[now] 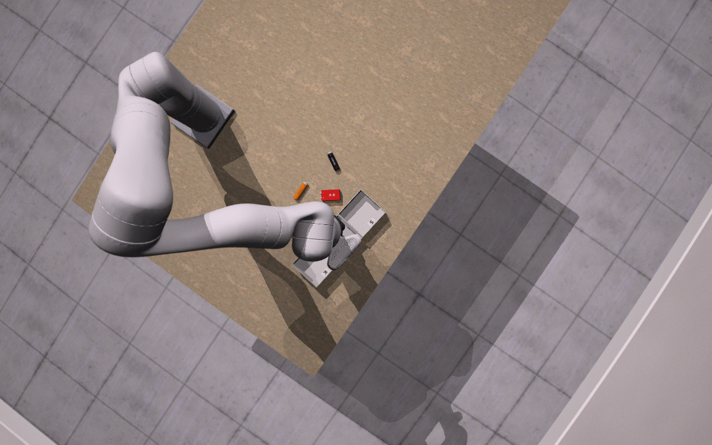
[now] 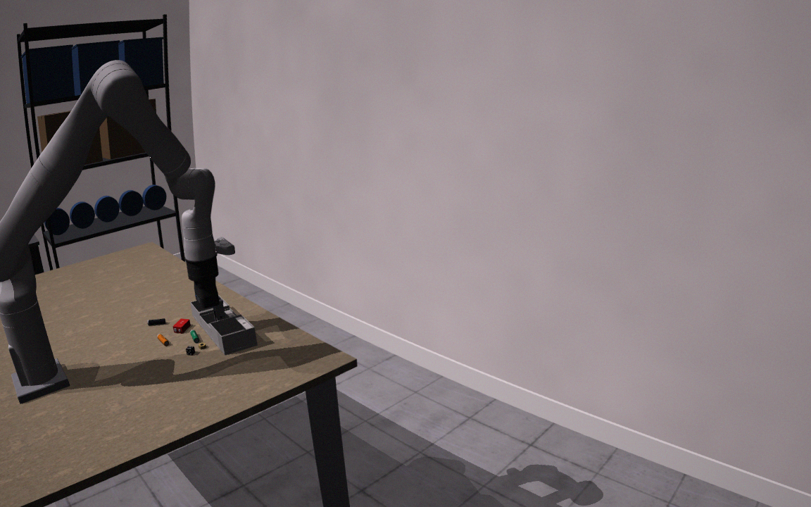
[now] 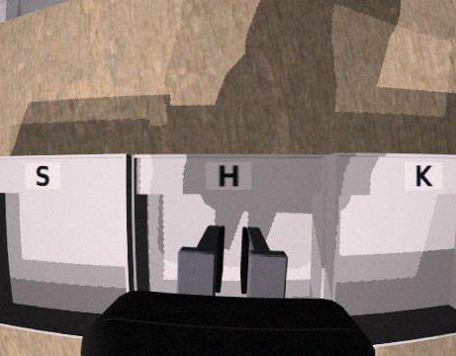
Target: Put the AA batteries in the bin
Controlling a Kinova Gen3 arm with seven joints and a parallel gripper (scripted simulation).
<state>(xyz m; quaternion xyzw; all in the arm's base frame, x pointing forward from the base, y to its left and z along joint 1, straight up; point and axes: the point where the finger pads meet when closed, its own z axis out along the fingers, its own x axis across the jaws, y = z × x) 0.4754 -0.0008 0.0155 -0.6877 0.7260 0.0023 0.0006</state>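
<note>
Now: hand 10 mm above the bin row. From my hand the other things lie so: green AA battery (80 mm behind, 30 mm below, 10 mm to the right); then red 9 V battery (100 mm behind, 60 mm to the left, 30 mm below); then yellow nut (70 mm behind, 60 mm to the right, 30 mm below).
</note>
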